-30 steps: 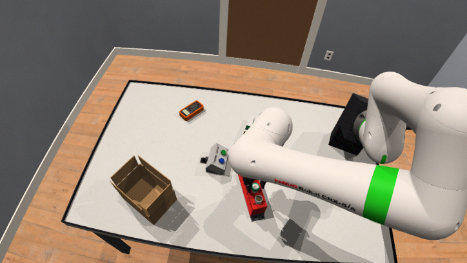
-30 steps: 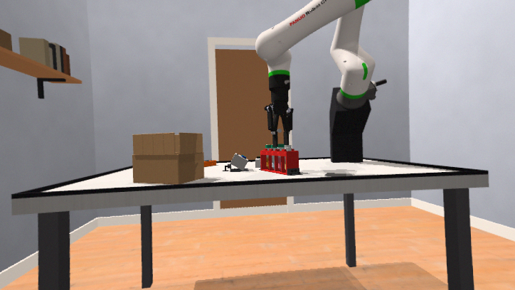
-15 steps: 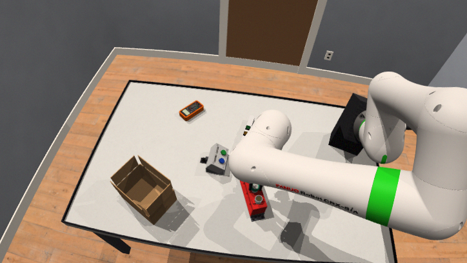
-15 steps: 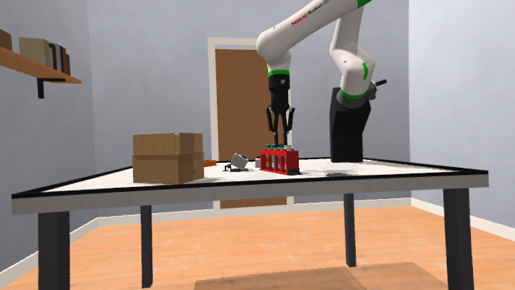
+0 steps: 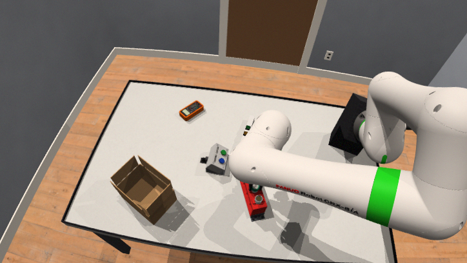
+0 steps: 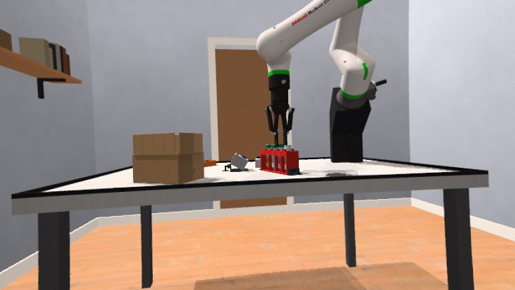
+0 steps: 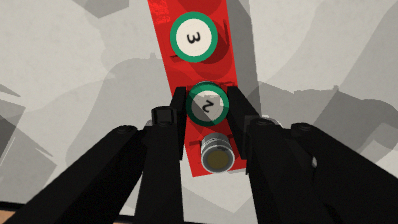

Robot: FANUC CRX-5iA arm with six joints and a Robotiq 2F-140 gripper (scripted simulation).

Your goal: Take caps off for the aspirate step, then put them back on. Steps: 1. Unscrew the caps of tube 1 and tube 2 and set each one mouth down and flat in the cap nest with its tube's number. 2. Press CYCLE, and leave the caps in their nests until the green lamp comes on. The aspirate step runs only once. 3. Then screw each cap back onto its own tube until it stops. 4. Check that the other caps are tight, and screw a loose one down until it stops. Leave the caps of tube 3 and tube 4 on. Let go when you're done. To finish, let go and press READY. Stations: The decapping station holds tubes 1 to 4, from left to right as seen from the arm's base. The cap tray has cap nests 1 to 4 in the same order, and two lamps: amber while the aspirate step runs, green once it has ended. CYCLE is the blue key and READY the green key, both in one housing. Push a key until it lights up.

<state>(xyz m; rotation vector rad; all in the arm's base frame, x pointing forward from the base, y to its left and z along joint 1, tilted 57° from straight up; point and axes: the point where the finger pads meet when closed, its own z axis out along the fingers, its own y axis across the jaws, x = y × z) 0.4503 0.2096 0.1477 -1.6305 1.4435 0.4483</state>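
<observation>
Right now my hand is 3 cm above the cap 2. The rest, counted from my hand: blue key: 17 cm ahead, 12 cm to the right, 8 cm below; cap 3: 5 cm to the right, 3 cm below, 2 cm ahead; cap 4: 9 cm to the right, 5 cm ahead, 3 cm below.
</observation>
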